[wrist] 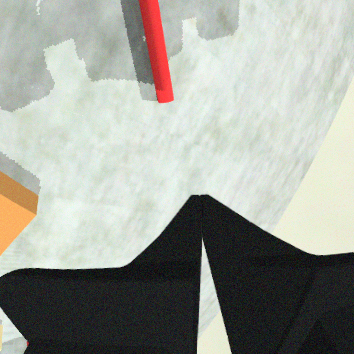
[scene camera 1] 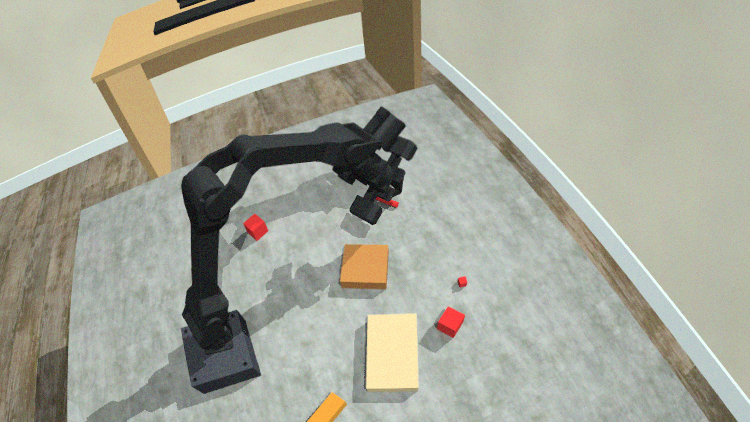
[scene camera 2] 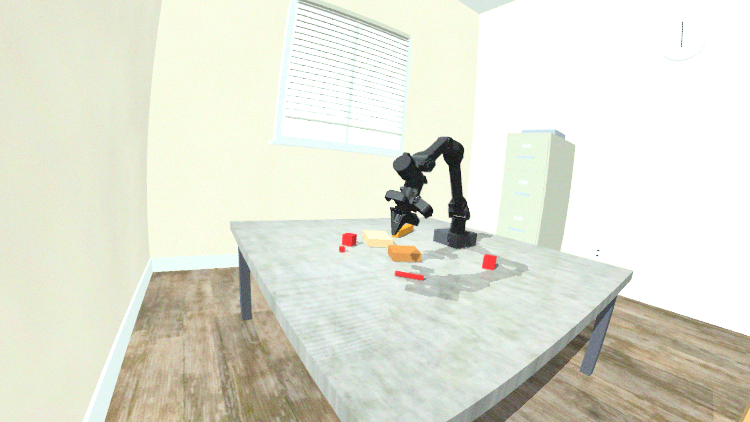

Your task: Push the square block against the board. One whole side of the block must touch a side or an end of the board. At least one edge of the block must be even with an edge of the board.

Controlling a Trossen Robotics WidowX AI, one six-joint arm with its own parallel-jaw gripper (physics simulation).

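Frame: origin at the arm's base, x up, y ahead, z left, level; metres.
Seen in the pictures: gripper, fingertip midpoint: [wrist: 198, 202] [scene camera 1: 399, 192] [scene camera 2: 393, 234]; arm's base, link origin: [scene camera 1: 217, 337] [scene camera 2: 457, 232].
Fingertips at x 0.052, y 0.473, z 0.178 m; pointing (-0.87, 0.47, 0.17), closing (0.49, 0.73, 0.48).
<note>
Pixels of each thing's top centre, then the offset from my fingertips to it.
- rectangular, top centre: [scene camera 1: 392, 350] [scene camera 2: 377, 234] dx -0.078, dy -0.139, dz -0.308 m
- red stick, top centre: [wrist: 160, 50] [scene camera 1: 382, 197] [scene camera 2: 409, 273] dx -0.094, dy -0.015, dz +0.077 m
- tiny red cube, top centre: [scene camera 1: 462, 280] [scene camera 2: 342, 247] dx -0.092, dy +0.061, dz -0.212 m
- orange bar, top centre: [scene camera 2: 403, 227] dx -0.077, dy -0.359, dz -0.425 m
The square block, orange [scene camera 1: 365, 264] [scene camera 2: 403, 253] [wrist: 14, 217], lies flat on the table. The board, cream and rectangular [scene camera 1: 392, 351] [scene camera 2: 377, 238], lies flat and apart from it, with a strip of table between them. In scene camera 1 the block is beyond the board's far end and offset to the left. My gripper [scene camera 2: 394, 234] [wrist: 198, 202] is shut and empty, its tips together, in the air above the table. In scene camera 1 it is beyond the block, near a red stick; its tips are hard to make out there.
The red stick [scene camera 1: 388, 202] [scene camera 2: 409, 275] [wrist: 159, 55] lies beyond the block. A red cube [scene camera 1: 450, 321] [scene camera 2: 349, 239] and a tiny red cube [scene camera 1: 462, 281] [scene camera 2: 341, 249] are right of the board. Another red cube [scene camera 1: 255, 227] [scene camera 2: 489, 261] lies left. An orange bar [scene camera 1: 327, 407] [scene camera 2: 403, 230] is near the board.
</note>
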